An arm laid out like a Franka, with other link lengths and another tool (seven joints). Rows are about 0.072 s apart.
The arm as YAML. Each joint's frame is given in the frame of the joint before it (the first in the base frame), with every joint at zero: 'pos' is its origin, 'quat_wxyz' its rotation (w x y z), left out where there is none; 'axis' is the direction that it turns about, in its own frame. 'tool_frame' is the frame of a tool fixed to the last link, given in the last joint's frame.
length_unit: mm
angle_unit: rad
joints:
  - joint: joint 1
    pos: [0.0, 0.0, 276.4]
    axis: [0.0, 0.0, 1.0]
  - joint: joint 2
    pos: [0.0, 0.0, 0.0]
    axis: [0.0, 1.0, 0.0]
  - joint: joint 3
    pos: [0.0, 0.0, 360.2]
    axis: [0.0, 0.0, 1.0]
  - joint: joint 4
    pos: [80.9, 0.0, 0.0]
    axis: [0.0, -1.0, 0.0]
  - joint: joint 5
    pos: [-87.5, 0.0, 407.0]
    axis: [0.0, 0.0, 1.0]
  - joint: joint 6
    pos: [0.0, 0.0, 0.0]
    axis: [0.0, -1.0, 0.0]
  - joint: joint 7
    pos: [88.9, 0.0, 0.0]
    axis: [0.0, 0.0, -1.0]
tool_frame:
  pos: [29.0, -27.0, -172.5]
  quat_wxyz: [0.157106, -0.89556, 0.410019, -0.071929]
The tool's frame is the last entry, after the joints.
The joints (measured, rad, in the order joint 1, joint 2, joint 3, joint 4, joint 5, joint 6, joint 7), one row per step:
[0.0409, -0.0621, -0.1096, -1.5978, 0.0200, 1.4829, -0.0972]
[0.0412, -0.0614, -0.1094, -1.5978, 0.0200, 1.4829, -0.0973]
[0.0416, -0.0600, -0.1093, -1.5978, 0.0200, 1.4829, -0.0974]
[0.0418, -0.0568, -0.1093, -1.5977, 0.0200, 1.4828, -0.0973]
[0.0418, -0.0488, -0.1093, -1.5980, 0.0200, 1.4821, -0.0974]
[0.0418, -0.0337, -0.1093, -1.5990, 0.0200, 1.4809, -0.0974]
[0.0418, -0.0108, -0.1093, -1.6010, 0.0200, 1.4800, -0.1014]
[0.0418, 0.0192, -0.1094, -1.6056, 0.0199, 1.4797, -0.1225]
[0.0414, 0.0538, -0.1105, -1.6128, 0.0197, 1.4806, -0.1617]
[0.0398, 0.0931, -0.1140, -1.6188, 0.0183, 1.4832, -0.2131]
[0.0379, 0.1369, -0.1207, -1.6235, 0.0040, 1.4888, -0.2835]
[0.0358, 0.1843, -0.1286, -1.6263, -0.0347, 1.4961, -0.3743]
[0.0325, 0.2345, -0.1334, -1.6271, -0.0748, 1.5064, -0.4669]
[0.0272, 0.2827, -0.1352, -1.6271, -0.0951, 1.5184, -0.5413]
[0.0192, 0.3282, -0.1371, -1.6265, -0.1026, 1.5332, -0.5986]
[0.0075, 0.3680, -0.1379, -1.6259, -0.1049, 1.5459, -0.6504]
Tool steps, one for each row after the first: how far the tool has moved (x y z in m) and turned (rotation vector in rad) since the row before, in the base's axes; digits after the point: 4 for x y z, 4 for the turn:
[0.0002, 0.0003, -0.0004, 0.0000, 0.0007, 0.0006]
[0.0004, 0.0003, -0.0008, -0.0001, 0.0014, 0.0006]
[0.0009, 0.0001, -0.0018, -0.0001, 0.0032, 0.0001]
[0.0021, 0.0001, -0.0048, -0.0003, 0.0090, 0.0001]
[0.0038, 0.0002, -0.0093, -0.0005, 0.0173, 0.0000]
[0.0058, 0.0004, -0.0144, -0.0004, 0.0257, 0.0040]
[0.0073, 0.0009, -0.0199, 0.0016, 0.0343, 0.0208]
[0.0078, 0.0007, -0.0241, 0.0051, 0.0398, 0.0371]
[0.0082, -0.0013, -0.0265, 0.0075, 0.0414, 0.0453]
[0.0085, -0.0051, -0.0285, 0.0007, 0.0427, 0.0620]
[0.0081, -0.0096, -0.0296, -0.0147, 0.0471, 0.0854]
[0.0078, -0.0087, -0.0306, -0.0111, 0.0491, 0.0905]
[0.0065, -0.0053, -0.0297, 0.0057, 0.0443, 0.0694]
[0.0052, -0.0055, -0.0282, 0.0134, 0.0364, 0.0470]
[0.0030, -0.0066, -0.0251, 0.0184, 0.0319, 0.0368]

